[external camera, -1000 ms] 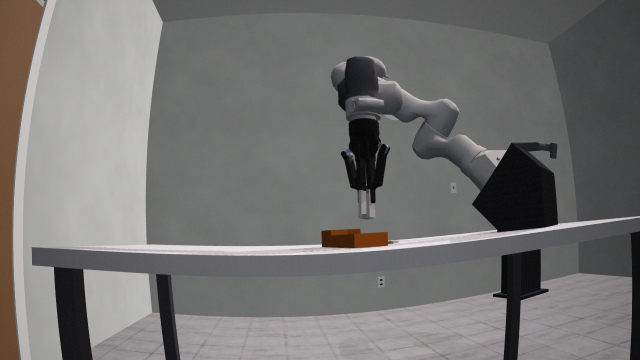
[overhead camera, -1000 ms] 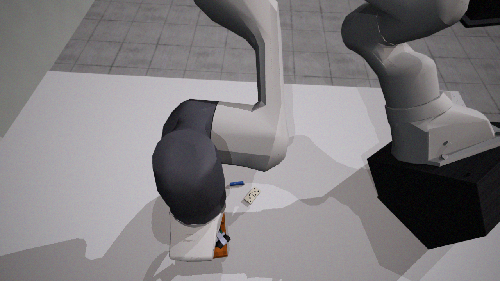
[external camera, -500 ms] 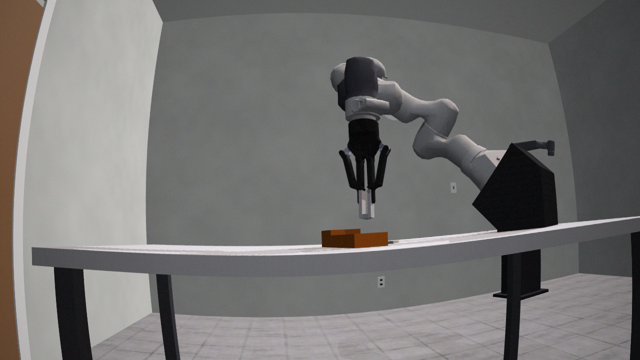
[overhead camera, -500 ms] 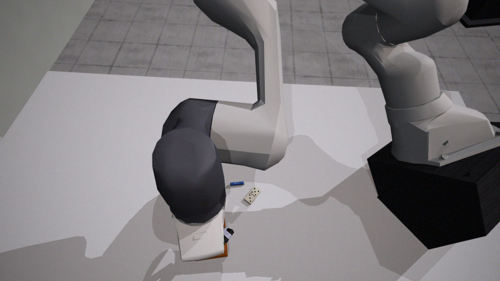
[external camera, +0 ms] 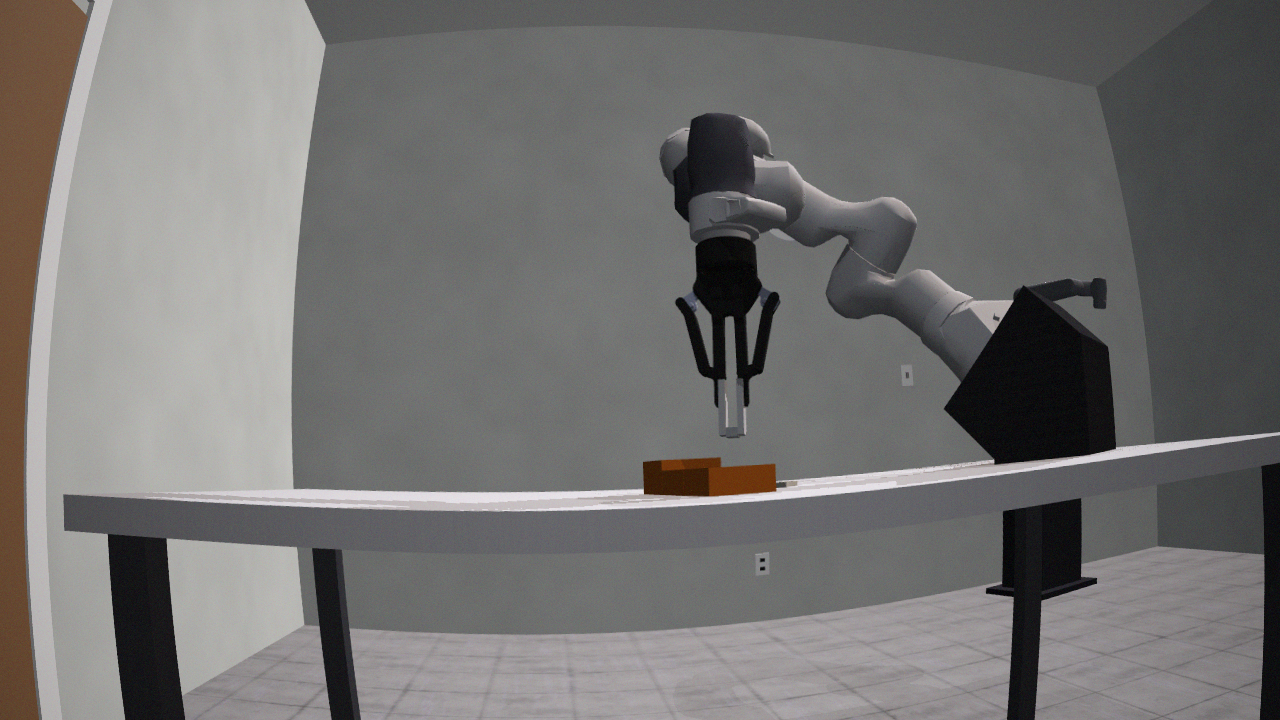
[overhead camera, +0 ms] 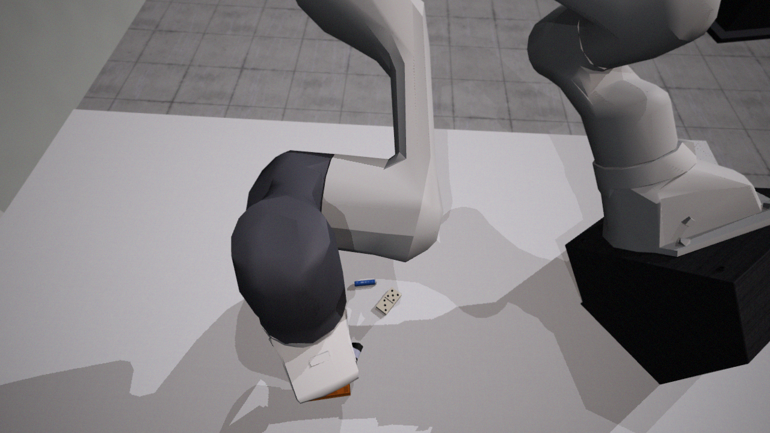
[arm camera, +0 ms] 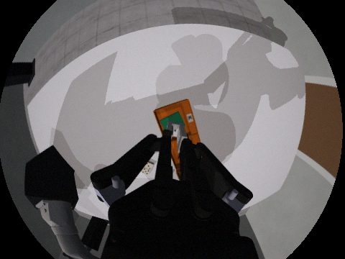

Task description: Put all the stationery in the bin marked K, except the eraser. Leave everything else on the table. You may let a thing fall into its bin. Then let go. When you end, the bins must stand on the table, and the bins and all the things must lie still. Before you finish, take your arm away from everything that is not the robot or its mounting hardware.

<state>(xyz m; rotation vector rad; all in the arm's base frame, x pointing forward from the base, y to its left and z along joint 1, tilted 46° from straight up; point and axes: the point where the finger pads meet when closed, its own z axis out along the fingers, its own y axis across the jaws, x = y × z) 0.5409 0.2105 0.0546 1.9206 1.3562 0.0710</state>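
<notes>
My gripper is now 3 cm above the grey metal thing. From my hand the other things lie so: white domino 12 cm behind, 11 cm to the right, 10 cm below; then tray 8 cm to the right, 8 cm below, 1 cm ahead; then green pad 9 cm below.
</notes>
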